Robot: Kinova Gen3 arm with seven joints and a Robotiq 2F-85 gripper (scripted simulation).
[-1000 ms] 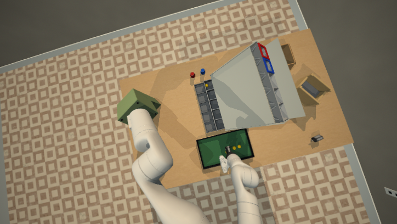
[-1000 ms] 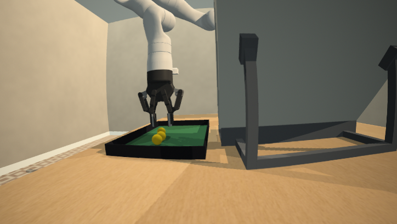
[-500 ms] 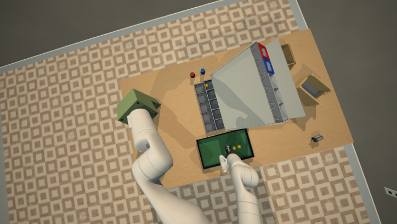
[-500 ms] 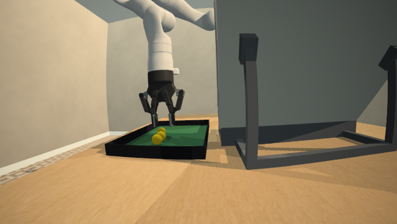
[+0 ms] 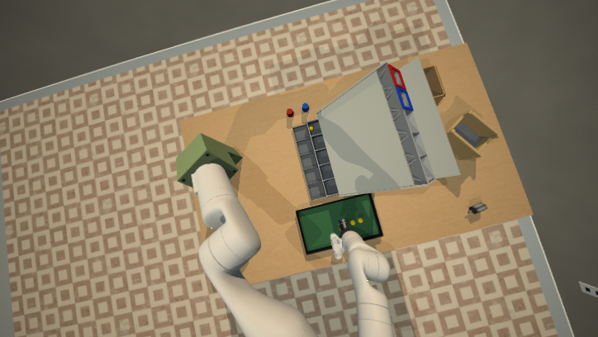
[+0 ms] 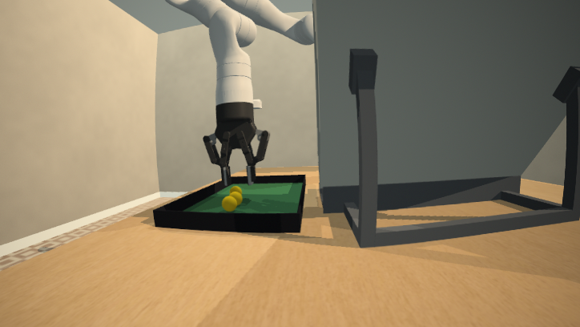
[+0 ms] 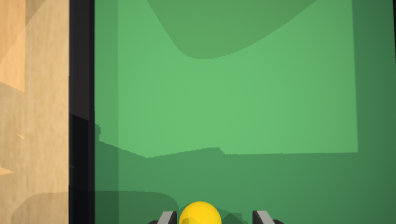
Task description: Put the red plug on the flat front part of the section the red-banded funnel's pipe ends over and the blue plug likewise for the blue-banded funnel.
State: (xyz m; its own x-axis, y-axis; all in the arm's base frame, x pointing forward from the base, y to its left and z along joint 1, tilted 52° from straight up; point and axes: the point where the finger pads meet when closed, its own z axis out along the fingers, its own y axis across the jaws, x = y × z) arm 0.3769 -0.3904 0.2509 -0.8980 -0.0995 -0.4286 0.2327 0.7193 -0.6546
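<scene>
Now: the green marble tray 4 cm below my hand and 2 cm to the left of it. From my hand the other things lie so: grey cover: 31 cm to the left, 20 cm ahead, 16 cm above; dark object: 59 cm ahead, 23 cm to the right, 3 cm below.
</scene>
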